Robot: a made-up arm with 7 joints.
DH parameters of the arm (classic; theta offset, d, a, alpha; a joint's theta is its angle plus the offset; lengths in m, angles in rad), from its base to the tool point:
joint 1: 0 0.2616 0 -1.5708
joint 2: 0 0 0 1.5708
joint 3: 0 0.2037 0.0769 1.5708
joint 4: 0 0 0.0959 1.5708
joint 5: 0 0.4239 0 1.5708
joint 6: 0 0 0.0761 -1.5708
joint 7: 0 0.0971 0 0
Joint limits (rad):
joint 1: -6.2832..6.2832
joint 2: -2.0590..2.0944
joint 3: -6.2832..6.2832
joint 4: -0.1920..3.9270
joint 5: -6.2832..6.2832
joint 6: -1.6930..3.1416
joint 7: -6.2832..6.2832
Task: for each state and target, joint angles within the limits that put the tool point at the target. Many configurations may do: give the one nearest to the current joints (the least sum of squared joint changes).
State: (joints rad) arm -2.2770 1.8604 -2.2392 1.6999 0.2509 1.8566 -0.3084
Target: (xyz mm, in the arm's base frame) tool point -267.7 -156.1 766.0
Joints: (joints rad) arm -2.0377 1.6541 -2.8555 1.6330 0.1243 1.8208 -0.3084
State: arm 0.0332 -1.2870 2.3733 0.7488 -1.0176 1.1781 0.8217
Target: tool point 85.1 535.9 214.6
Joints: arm -0.0607 -1.3558 1.7435 0.9274 -1.0807 1.2330 0.8217
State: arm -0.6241 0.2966 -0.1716 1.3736 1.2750 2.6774 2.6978
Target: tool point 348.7 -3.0 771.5
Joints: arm -0.4235 -0.2013 0.0451 1.9486 1.5140 2.3891 2.6978
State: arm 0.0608 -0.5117 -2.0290 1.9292 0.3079 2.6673 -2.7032
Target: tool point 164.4 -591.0 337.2
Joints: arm 0.9207 -0.8835 -1.9975 1.8914 0.3563 1.9395 -2.7032
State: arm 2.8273 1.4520 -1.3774 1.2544 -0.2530 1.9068 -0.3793
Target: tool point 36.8 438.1 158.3
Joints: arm 3.0683 1.3949 -1.2885 1.0813 -0.2097 2.1374 -0.3793
